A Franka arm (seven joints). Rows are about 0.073 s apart.
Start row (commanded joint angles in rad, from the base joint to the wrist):
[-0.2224, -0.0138, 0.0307, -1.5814, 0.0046, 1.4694, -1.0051]
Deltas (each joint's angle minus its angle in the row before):
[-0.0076, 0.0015, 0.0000, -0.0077, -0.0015, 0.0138, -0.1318]
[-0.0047, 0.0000, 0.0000, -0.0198, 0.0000, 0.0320, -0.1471]
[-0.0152, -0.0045, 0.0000, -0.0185, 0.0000, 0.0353, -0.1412]
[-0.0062, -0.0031, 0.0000, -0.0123, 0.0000, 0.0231, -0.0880]
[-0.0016, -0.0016, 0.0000, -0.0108, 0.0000, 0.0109, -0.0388]
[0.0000, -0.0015, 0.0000, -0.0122, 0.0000, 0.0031, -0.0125]
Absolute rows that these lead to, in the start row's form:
[-0.2300, -0.0123, 0.0307, -1.5891, 0.0031, 1.4832, -1.1369]
[-0.2347, -0.0123, 0.0307, -1.6089, 0.0031, 1.5152, -1.2840]
[-0.2499, -0.0168, 0.0307, -1.6274, 0.0031, 1.5505, -1.4252]
[-0.2561, -0.0199, 0.0307, -1.6397, 0.0031, 1.5736, -1.5132]
[-0.2577, -0.0215, 0.0307, -1.6505, 0.0031, 1.5845, -1.5520]
[-0.2577, -0.0230, 0.0307, -1.6627, 0.0031, 1.5876, -1.5645]

